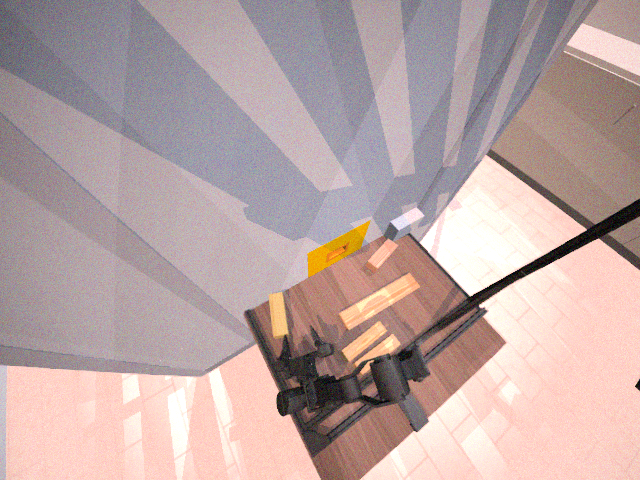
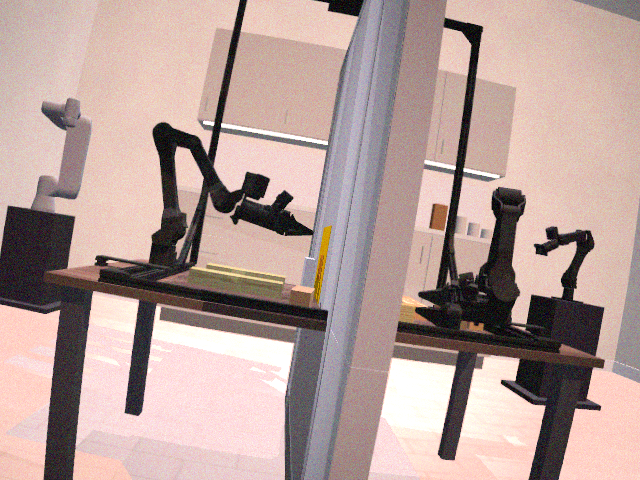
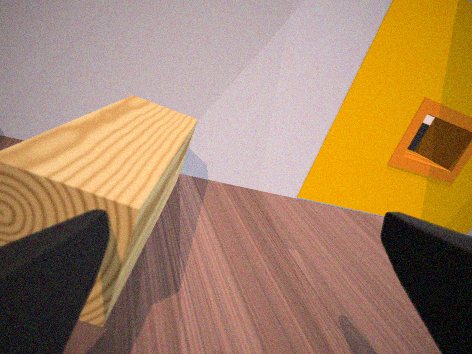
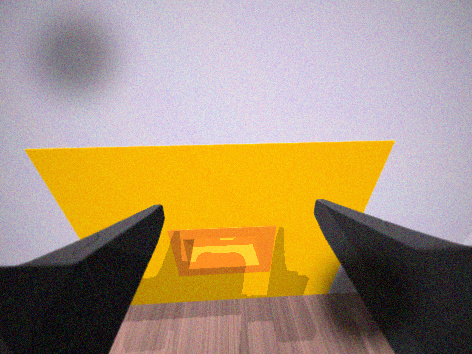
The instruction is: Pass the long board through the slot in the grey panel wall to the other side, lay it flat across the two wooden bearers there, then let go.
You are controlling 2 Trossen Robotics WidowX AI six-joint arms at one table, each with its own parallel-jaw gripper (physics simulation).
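Places are measured from the left arm's base along level axes (x back, y right, z up), in millimetres.
Where they show: left gripper, fingertip midpoint: (image 1: 297,330) (image 2: 416,301) (image 3: 248,224); right gripper, fingertip midpoint: (image 2: 312,233) (image 4: 240,208); right arm's base at its link origin: (image 2: 160,266).
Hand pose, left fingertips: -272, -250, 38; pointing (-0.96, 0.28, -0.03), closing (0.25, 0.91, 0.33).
Note:
After its pixels a point has its place, as x, y, z.
The grey panel wall (image 1: 232,155) @(-433, -237, 611) (image 2: 372,232) @(-484, -760, 155) (image 3: 150,50) @(-433, -274, 63) (image 4: 235,75) @(-482, -1, 225) has a yellow plate with an orange-framed slot (image 1: 337,252) @(-439, 19, 49) (image 3: 406,140) @(-431, -32, 64) (image 4: 225,232) @(-485, 9, 99). The long board (image 1: 379,301) @(-208, 50, 14) appears to be the longest wooden piece, lying flat on the left arm's side. Two bearers, a near one (image 2: 235,283) @(-695, -120, 0) and a back one (image 2: 248,271) @(-682, 120, 18), lie parallel beyond the wall. My left gripper (image 1: 298,334) @(-272, -250, 38) (image 2: 419,303) @(-272, -250, 38) (image 3: 248,224) @(-272, -250, 38) is open and low, one finger by the near end of a shorter wooden block (image 1: 278,315) @(-349, -282, 32) (image 3: 105,150) @(-322, -294, 32). My right gripper (image 2: 311,232) @(-521, -2, 157) (image 4: 240,208) @(-521, -2, 157) is open above the table, facing the yellow plate.
Two shorter wooden pieces (image 1: 364,341) @(-129, -86, 44) (image 1: 393,342) @(-77, -9, 44) lie near the left arm. An orange-toned block (image 1: 382,254) @(-347, 173, 31) and a pale grey block (image 1: 405,223) @(-394, 318, 80) are near the wall. A small block (image 2: 300,295) @(-539, -303, 16) sits by the wall on the bearer side. A black frame post (image 2: 464,129) @(-35, 342, 619) rises behind.

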